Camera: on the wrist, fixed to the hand. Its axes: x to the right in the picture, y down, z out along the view.
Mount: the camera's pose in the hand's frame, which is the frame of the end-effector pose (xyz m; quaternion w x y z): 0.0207 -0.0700 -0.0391 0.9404 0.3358 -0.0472 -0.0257
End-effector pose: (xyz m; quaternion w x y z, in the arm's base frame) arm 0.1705 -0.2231 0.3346 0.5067 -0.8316 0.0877 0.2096
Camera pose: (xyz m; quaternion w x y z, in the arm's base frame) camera 0.2243 -0.2231 0.3976 0.7653 -0.6043 0.1076 0.1939
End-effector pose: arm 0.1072 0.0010 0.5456 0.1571 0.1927 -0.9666 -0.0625
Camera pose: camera 0.1266 -0.0737 0.5756 0.0358 0.2559 -0.9324 0.2527
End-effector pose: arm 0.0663 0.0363 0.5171 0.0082 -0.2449 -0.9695 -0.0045
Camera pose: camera 0.0154 -0.0160 0.5562 0.0441 -0.2028 -0.9199 0.3327
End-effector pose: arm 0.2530 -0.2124 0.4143 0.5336 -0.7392 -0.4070 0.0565
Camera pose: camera 0.2491 -0.2208 0.4966 0.7323 -0.5028 -0.4080 0.2110
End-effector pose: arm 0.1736 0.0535 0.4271 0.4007 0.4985 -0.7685 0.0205
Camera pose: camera 0.2479 0.0197 0.4410 0.1737 0.6240 -0.7219 0.2435
